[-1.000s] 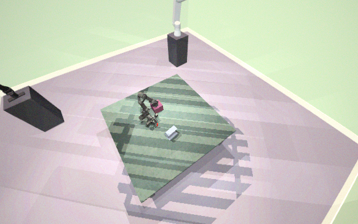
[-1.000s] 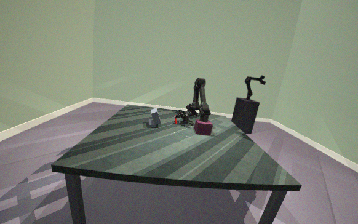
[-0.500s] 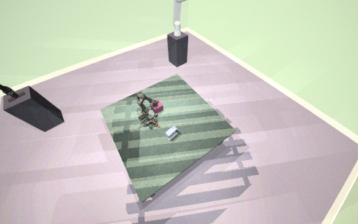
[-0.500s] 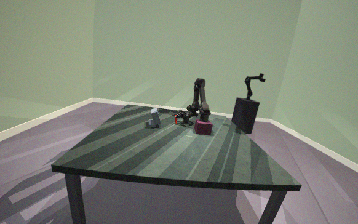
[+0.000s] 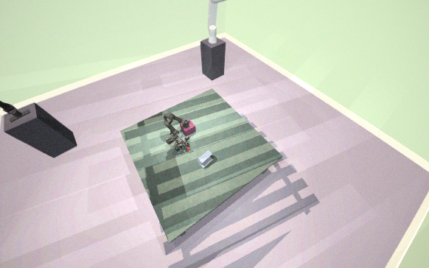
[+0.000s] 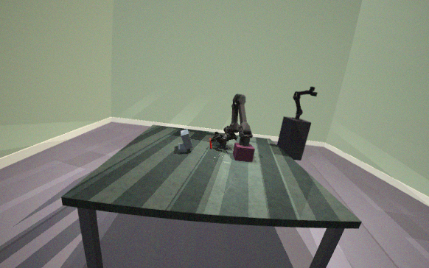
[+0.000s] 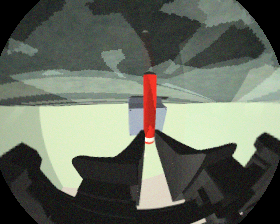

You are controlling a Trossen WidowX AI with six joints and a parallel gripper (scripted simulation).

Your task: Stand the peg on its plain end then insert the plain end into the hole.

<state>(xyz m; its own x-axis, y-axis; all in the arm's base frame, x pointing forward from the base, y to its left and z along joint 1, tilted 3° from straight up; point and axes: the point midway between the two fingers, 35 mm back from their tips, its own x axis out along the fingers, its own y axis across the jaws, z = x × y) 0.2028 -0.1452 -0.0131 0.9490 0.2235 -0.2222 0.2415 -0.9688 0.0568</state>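
The red peg is 1 cm below my gripper tip. From my gripper tip the other things lie so: grey sloped panel: 19 cm ahead, 6 cm to the left, 1 cm above.
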